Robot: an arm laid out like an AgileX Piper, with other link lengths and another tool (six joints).
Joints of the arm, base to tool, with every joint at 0 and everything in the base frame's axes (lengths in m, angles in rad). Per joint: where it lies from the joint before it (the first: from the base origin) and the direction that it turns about. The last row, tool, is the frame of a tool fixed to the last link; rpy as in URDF.
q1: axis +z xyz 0 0 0.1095
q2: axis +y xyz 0 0 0
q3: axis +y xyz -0.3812 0 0.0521
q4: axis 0.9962 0 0.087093 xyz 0.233 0 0.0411
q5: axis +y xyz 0 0 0
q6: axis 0.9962 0 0.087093 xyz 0.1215 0 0.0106
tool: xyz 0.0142 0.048 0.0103 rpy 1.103 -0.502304 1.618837
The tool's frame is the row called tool.
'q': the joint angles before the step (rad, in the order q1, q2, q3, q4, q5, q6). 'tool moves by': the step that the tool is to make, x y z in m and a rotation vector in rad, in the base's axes. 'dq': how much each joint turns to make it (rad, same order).
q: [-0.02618, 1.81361, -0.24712, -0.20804, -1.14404, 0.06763]
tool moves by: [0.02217, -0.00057, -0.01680, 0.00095, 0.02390, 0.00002]
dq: [-0.00002, 0.08255, -0.05705, -0.00001, -0.00162, -0.00001]
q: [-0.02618, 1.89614, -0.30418, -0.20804, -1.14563, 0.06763]
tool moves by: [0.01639, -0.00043, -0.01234, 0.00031, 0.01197, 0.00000]
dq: [0.00000, 0.05792, -0.04594, 0.00000, -0.00001, -0.00001]
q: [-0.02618, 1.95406, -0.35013, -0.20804, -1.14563, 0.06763]
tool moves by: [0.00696, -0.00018, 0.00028, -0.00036, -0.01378, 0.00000]
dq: [0.00001, 0.00963, -0.02343, 0.00001, 0.00001, 0.00000]
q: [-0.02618, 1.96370, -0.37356, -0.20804, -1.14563, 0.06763]
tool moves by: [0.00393, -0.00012, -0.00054, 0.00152, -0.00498, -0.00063]
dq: [-0.00001, 0.00743, -0.01274, -0.00001, 0.00003, 0.00180]
